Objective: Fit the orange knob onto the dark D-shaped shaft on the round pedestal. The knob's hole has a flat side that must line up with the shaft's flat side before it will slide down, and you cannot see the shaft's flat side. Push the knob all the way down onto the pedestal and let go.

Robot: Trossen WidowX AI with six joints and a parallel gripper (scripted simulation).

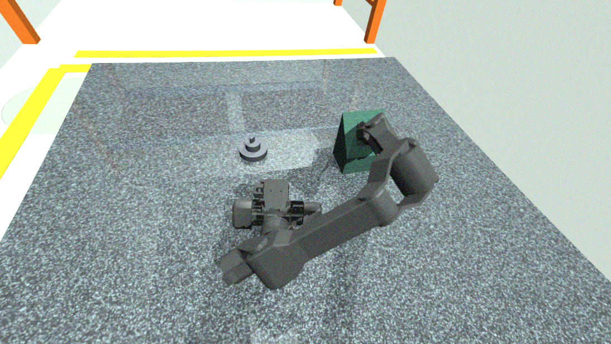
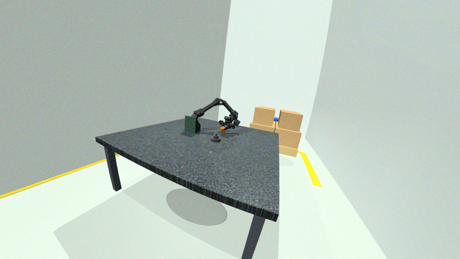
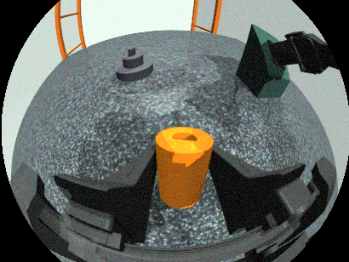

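Now: the orange knob 20 mm to the left of my gripper tip and 10 mm below it. Also, from my gripper tip: dark shaft: 60 mm ahead, 220 mm to the right, 10 mm below.
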